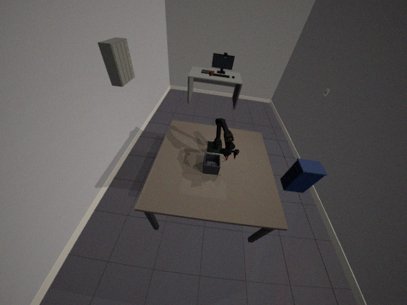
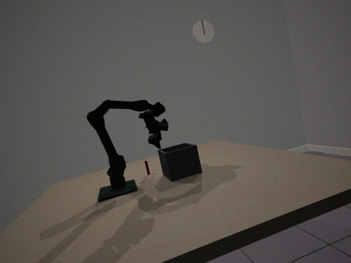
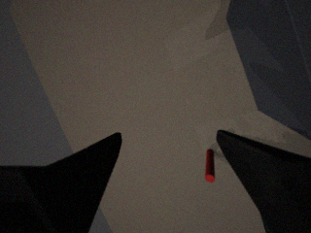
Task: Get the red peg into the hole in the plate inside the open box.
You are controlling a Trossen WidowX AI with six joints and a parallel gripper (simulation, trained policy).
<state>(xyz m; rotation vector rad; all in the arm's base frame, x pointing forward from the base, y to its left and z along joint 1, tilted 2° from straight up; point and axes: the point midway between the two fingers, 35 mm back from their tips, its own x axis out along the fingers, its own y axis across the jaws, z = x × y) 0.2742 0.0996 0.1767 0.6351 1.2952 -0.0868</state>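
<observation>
The red peg lies 100 mm behind my gripper tip, 10 mm to the left of it and 110 mm below it. Round my gripper tip: light plate (20 mm ahead, 180 mm to the right, 110 mm below).
</observation>
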